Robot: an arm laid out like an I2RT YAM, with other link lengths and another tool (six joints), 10 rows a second.
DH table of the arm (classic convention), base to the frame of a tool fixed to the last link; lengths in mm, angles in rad. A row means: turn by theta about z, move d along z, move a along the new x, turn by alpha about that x. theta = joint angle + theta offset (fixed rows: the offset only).
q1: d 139.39, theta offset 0, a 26, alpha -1.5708
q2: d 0, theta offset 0, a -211.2, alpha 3.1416
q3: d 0, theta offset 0.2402, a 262.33, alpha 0
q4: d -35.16, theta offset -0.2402, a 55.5, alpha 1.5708
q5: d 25.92, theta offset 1.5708, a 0, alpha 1.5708
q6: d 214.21, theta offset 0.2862, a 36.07, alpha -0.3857
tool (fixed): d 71.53, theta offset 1.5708, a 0, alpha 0
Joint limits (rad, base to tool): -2.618..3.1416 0..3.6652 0..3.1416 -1.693..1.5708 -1.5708..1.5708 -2.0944..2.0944
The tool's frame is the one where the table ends.
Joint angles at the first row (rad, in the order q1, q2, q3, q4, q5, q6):
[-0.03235, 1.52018, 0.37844, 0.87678, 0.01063, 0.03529]
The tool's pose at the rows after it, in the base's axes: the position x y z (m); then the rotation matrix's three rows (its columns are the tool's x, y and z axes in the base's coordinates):
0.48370 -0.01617 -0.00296; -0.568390 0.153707 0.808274; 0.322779 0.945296 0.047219; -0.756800 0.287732 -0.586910
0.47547 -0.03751 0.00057; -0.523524 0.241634 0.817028; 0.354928 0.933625 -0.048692; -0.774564 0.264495 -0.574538
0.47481 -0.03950 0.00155; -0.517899 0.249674 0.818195; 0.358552 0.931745 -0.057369; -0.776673 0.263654 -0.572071
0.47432 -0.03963 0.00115; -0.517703 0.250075 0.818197; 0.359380 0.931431 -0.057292; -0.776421 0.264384 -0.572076
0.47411 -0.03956 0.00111; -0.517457 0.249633 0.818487; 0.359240 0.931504 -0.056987; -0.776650 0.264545 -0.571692
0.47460 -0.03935 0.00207; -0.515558 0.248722 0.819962; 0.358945 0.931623 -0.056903; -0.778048 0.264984 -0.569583
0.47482 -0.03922 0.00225; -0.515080 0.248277 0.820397; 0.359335 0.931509 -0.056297; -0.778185 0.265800 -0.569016
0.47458 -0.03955 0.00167; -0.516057 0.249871 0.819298; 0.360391 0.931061 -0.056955; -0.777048 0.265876 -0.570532
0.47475 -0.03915 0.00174; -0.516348 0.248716 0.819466; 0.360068 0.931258 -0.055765; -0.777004 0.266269 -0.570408
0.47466 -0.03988 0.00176; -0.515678 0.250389 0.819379; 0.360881 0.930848 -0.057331; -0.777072 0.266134 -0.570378
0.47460 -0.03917 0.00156; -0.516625 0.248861 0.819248; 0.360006 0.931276 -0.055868; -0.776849 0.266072 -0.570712
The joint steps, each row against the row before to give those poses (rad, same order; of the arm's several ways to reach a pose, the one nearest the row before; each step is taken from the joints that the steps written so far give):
[0.01470, -0.00005, -0.00154, 0.00389, 0.05008, -0.00269]
[0.03009, 0.00120, -0.01612, 0.03192, 0.13094, 0.00540]
[0.00262, -0.00111, -0.00110, 0.00262, 0.01211, 0.00131]
[-0.00041, -0.00007, -0.00226, 0.00209, -0.00014, 0.00078]
[-0.00007, -0.00035, -0.00146, 0.00160, -0.00041, -0.00007]
[0.00074, -0.00043, 0.00068, 0.00147, 0.00054, -0.00013]
[-0.00003, 0.00040, 0.00047, 0.00056, -0.00046, 0.00059]
[-0.00038, 0.00038, 0.00045, -0.00204, 0.00065, 0.00079]
[0.00026, 0.00001, 0.00031, -0.00014, -0.00099, 0.00014]
[-0.00116, 0.00001, 0.00001, 0.00002, 0.00066, 0.00001]
[0.00119, 0.00002, -0.00046, 0.00009, -0.00056, -0.00010]

